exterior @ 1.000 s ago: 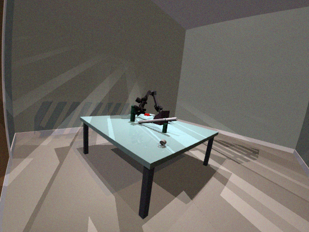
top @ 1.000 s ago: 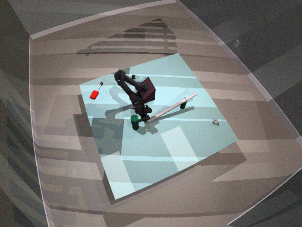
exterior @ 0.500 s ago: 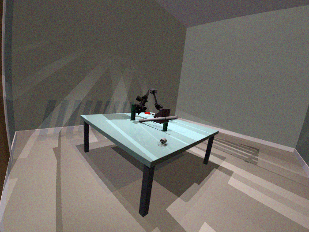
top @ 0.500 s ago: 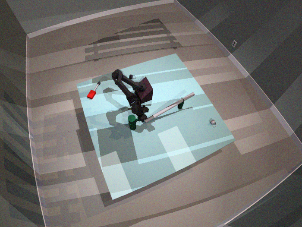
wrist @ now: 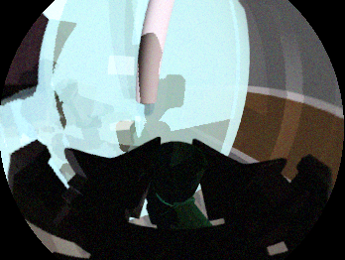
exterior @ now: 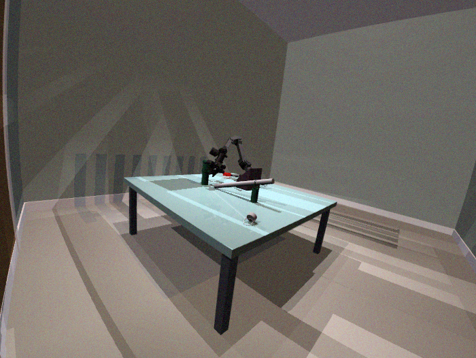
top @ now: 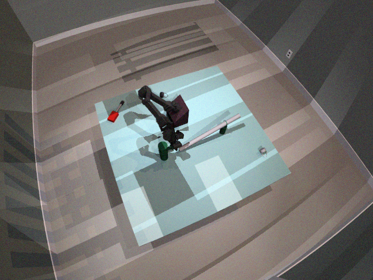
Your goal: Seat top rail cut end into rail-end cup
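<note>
Right now the green rail-end cup is 30 mm above my gripper tip, 20 mm to the right of it and 20 mm behind it. Also, from my gripper tip: small green post 440 mm to the left, 20 mm behind, 10 mm above; small dark fitting 580 mm behind, 160 mm to the left, 80 mm below; red-handled tool 610 mm behind, 290 mm to the right, 80 mm below.
</note>
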